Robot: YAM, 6 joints.
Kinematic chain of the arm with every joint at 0, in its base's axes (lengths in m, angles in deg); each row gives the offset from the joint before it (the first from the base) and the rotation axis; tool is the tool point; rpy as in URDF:
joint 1: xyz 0 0 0.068 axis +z
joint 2: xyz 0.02 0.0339 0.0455 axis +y
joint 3: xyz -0.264 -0.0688 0 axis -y
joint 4: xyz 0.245 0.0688 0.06 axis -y
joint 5: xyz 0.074 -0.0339 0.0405 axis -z
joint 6: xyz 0.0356 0 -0.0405 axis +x
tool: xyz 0 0 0 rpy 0 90 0
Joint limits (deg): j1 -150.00..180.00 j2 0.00..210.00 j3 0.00..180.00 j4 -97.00..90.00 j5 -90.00..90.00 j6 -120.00..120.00
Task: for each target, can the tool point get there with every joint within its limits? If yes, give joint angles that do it. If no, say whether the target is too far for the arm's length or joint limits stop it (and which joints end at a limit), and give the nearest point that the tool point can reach.
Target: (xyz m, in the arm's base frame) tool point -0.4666 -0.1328 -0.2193
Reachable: no: joint limits stop it (at a limit: joint 1) | nearest point -0.4253 -0.2044 -0.2193 | short by 0.083 m
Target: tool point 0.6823 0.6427 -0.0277
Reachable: no: too far | nearest point 0.4648 0.4378 0.0183 | short by 0.302 m
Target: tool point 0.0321 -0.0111 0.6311
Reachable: yes | joints -36.83 52.12 92.54 35.22 -16.89 -83.25
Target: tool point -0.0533 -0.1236 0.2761
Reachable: yes | joints -105.86 35.79 38.05 -38.07 29.38 10.35
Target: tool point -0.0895 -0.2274 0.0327
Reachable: yes | joints -104.80 124.09 50.23 -48.40 52.88 63.64
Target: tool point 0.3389 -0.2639 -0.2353
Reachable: yes | joints -39.73 186.58 115.54 -13.21 -22.53 -16.71
